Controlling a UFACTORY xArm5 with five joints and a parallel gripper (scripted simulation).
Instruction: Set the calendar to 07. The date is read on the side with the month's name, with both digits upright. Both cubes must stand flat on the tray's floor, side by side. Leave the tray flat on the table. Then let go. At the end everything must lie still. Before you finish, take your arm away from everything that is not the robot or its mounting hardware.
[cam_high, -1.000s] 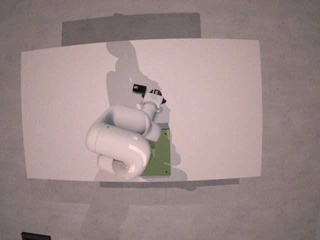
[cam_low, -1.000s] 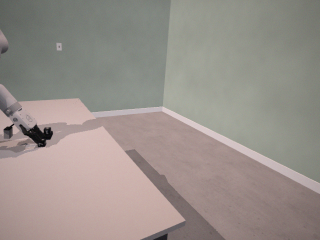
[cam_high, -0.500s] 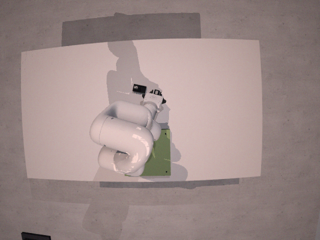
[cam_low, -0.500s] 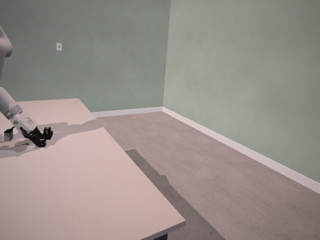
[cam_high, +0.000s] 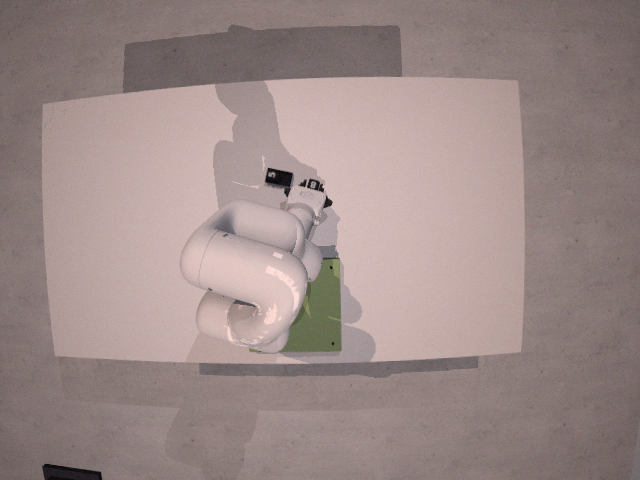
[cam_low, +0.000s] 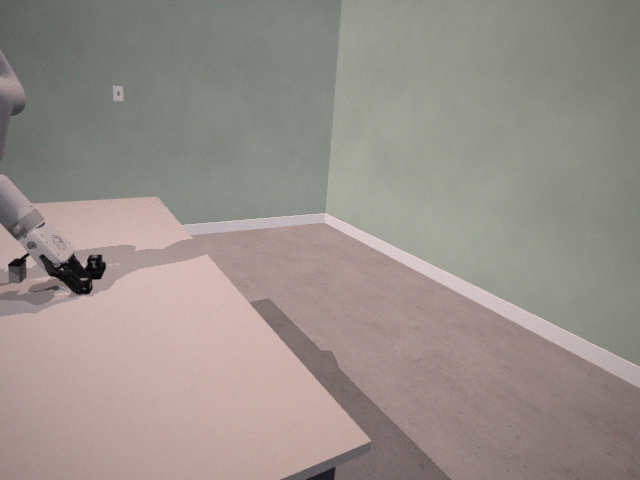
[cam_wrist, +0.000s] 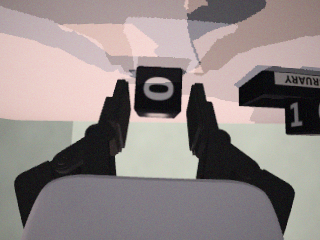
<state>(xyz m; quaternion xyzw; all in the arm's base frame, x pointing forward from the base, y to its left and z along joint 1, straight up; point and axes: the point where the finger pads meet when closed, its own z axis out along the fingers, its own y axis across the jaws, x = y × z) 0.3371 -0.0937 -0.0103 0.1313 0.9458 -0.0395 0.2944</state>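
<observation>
Now: hand 10 mm short of the black cube and 20 mm above it. From my hand the other things lie so: black calendar tray: 40 mm ahead, 100 mm to the left, 20 mm below.
</observation>
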